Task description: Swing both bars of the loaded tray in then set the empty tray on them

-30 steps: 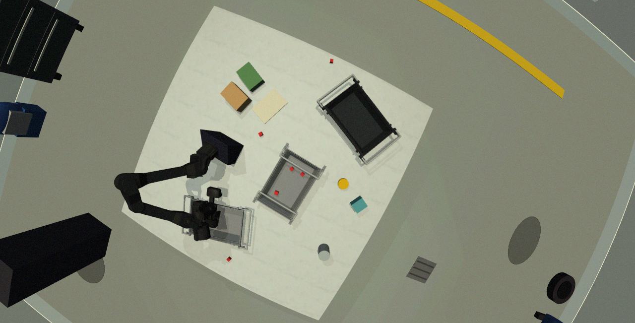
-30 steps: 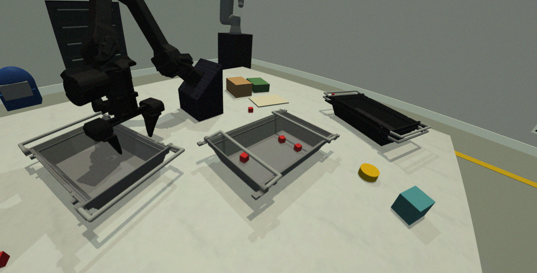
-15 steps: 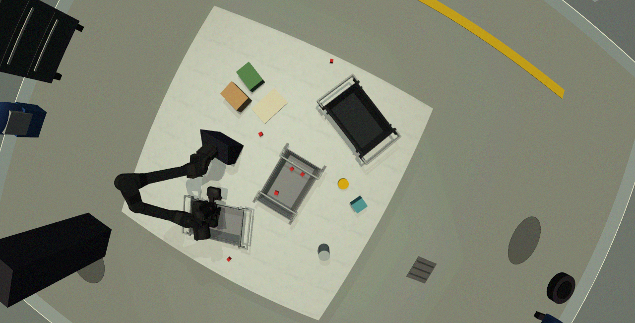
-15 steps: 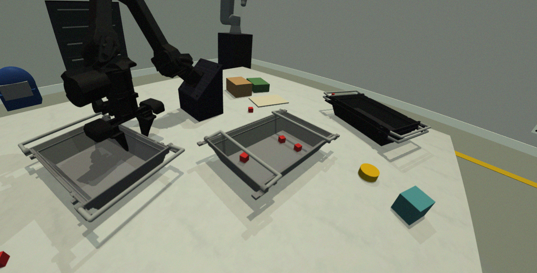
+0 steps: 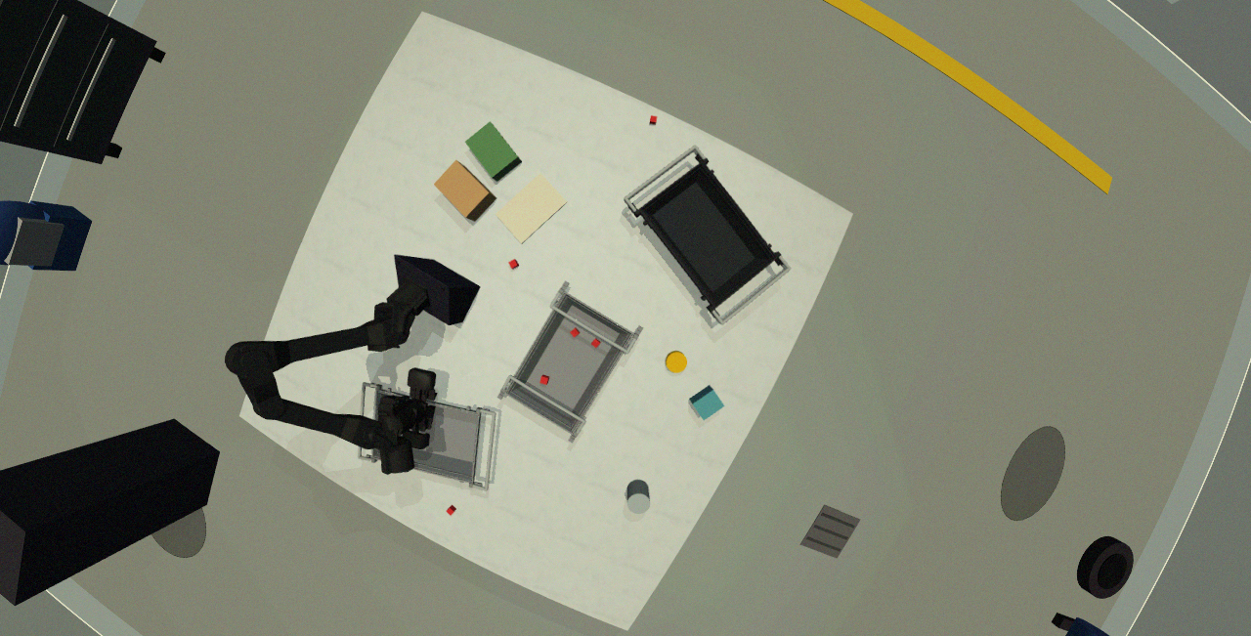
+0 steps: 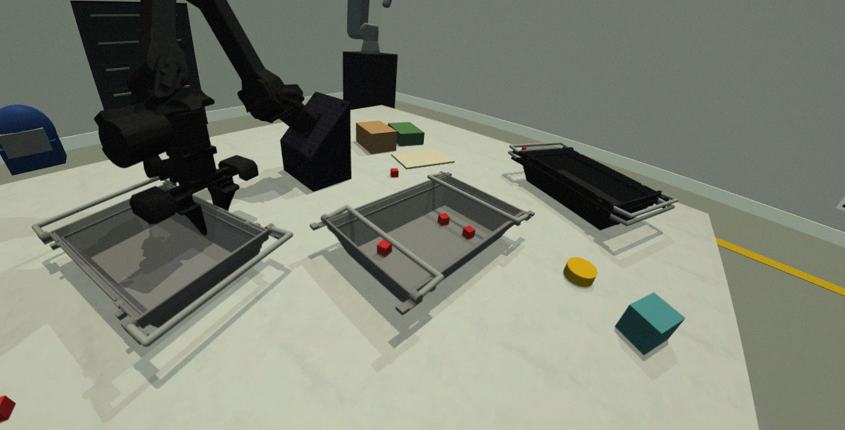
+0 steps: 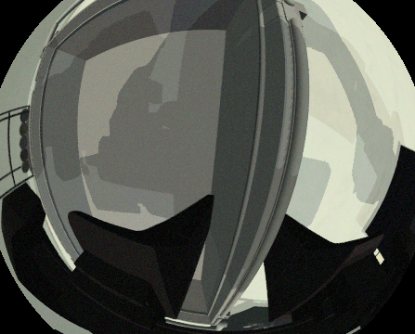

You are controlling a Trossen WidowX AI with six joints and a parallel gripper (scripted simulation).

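The grey tray lies 2 cm ahead of my gripper tip, 8 cm to the right of it and 3 cm above it. Round my gripper tip: orange block (13 cm behind, 51 cm to the left, 2 cm above); then cream block (3 cm ahead, 54 cm to the left, 1 cm below); then red block (24 cm ahead, 18 cm to the left).
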